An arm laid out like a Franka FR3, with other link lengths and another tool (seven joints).
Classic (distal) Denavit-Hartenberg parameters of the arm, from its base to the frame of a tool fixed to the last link. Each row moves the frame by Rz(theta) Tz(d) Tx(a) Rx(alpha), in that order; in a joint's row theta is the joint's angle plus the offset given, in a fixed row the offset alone. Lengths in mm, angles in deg.
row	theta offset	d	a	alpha
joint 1	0	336.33	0	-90
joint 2	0	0	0	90
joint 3	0	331.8	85.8	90
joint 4	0	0	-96.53	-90
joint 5	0	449.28	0	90
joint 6	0	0	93.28	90
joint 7	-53.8	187.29	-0.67	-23.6
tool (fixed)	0	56.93	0	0
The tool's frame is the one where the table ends.
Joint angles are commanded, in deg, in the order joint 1, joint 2, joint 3, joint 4, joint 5, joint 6, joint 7. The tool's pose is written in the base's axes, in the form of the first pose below.
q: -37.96 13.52 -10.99 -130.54 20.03 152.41 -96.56
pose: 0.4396 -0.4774 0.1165; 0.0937 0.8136 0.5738; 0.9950 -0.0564 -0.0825; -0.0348 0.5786 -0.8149
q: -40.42 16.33 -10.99 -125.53 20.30 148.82 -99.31
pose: 0.4366 -0.5082 0.1194; 0.0788 0.8183 0.5694; 0.9966 -0.0518 -0.0634; -0.0224 0.5724 -0.8196
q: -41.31 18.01 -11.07 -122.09 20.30 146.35 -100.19
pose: 0.4405 -0.5244 0.1242; 0.0700 0.8199 0.5682; 0.9974 -0.0493 -0.0517; -0.0144 0.5704 -0.8213
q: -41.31 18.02 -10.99 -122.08 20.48 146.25 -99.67
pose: 0.4413 -0.5236 0.1240; 0.0796 0.8185 0.5689; 0.9968 -0.0600 -0.0533; -0.0095 0.5713 -0.8207
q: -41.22 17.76 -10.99 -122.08 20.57 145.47 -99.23
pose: 0.4419 -0.5208 0.1254; 0.0844 0.8186 0.5681; 0.9964 -0.0704 -0.0466; 0.0019 0.5700 -0.8216
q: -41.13 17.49 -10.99 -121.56 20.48 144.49 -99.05
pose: 0.4452 -0.5204 0.1310; 0.0812 0.8178 0.5698; 0.9967 -0.0709 -0.0404; 0.0074 0.5711 -0.8208
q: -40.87 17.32 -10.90 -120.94 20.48 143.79 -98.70
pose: 0.4516 -0.5194 0.1370; 0.0784 0.8154 0.5736; 0.9969 -0.0698 -0.0369; 0.0099 0.5747 -0.8183
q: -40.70 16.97 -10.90 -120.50 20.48 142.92 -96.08
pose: 0.4553 -0.5193 0.1432; 0.1167 0.8098 0.5749; 0.9929 -0.1086 -0.0486; 0.0231 0.5765 -0.8167
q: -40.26 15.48 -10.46 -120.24 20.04 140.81 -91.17
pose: 0.4650 -0.5108 0.1584; 0.1720 0.7996 0.5754; 0.9837 -0.1702 -0.0575; 0.0520 0.5759 -0.8159
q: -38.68 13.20 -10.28 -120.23 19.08 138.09 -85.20
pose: 0.4800 -0.4928 0.1792; 0.2212 0.7906 0.5710; 0.9718 -0.2279 -0.0610; 0.0819 0.5684 -0.8187
